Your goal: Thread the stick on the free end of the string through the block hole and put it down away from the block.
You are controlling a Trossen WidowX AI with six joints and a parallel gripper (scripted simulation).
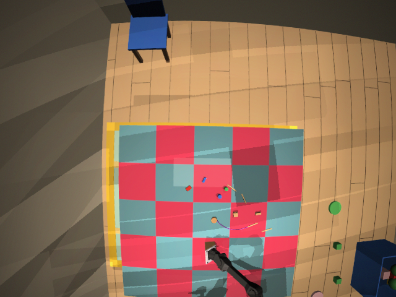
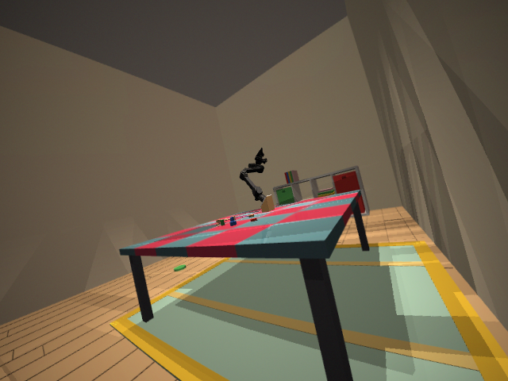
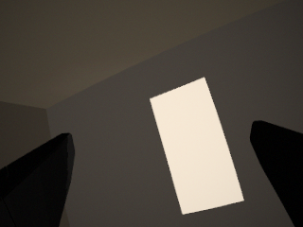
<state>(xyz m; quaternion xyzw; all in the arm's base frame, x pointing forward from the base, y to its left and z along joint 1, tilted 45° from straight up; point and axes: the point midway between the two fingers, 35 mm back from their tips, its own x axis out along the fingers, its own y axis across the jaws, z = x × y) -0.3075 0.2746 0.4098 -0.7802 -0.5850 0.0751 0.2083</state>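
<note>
Right now the wooden block is 54 cm ahead of my gripper tip, 11 cm to the right of it and 58 cm below it. Also, from my gripper tip: small wooden piece (53 cm ahead, 27 cm to the right, 59 cm below); round wooden button (51 cm ahead, 4 cm to the left, 59 cm below); loose stick (66 cm ahead, 17 cm to the right, 60 cm below).
</note>
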